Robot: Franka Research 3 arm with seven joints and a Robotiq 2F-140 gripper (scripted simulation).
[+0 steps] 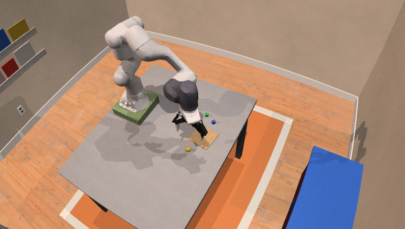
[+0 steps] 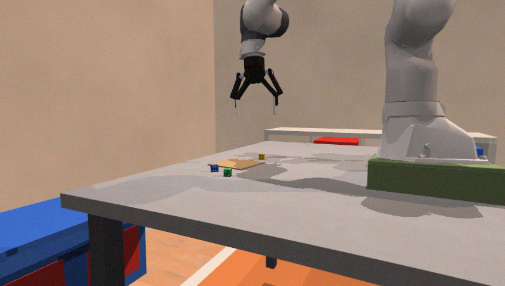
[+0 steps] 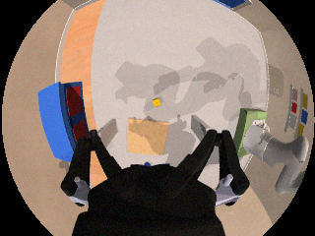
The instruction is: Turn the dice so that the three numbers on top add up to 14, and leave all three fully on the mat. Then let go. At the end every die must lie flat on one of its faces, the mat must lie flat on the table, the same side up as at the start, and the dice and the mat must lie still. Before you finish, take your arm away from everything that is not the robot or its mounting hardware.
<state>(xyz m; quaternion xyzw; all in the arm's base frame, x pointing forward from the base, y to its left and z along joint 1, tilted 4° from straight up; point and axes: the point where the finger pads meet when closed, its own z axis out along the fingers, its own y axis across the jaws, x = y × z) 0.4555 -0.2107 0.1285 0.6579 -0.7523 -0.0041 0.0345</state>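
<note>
Right now my hand is 20 mm past the yellow die, 10 mm to the left of it and 160 mm above it. From my hand the other things lie so: tan mat 40 mm ahead, 120 mm to the left, 170 mm below; then blue die 70 mm ahead, 240 mm to the left, 160 mm below; then green die 10 mm ahead, 290 mm to the left, 160 mm below.
</note>
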